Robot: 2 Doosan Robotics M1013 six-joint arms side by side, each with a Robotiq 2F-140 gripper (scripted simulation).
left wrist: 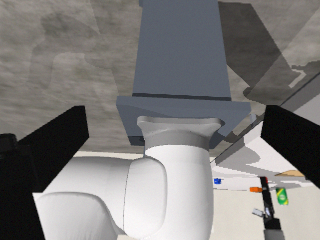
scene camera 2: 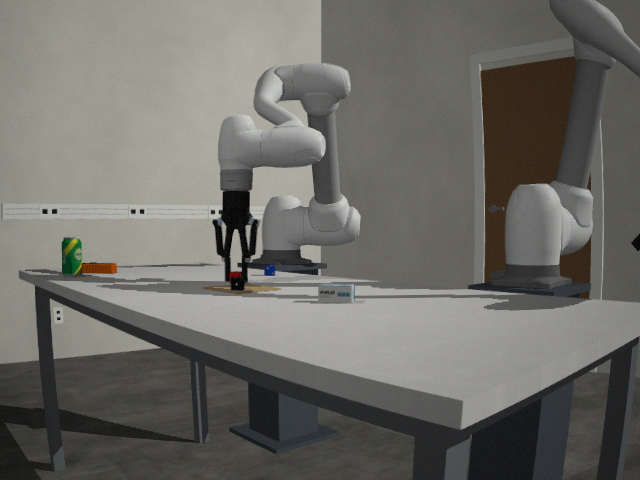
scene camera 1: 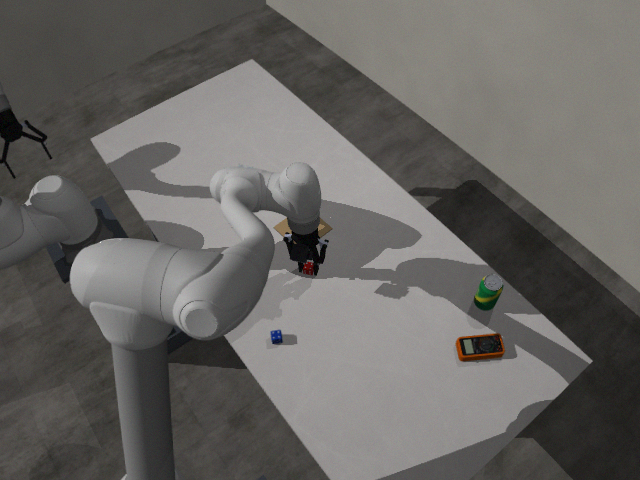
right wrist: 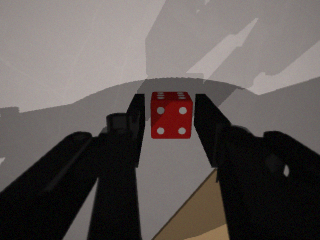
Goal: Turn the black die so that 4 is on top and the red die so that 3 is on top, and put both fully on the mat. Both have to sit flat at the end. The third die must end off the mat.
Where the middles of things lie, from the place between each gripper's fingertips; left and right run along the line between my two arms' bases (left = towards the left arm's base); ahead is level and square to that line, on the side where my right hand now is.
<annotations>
Now: right hand 20 mm above the red die [right wrist: 171, 112].
The red die is 620 mm ahead of my left hand, 900 mm to the right of it and 110 mm below it.
</annotations>
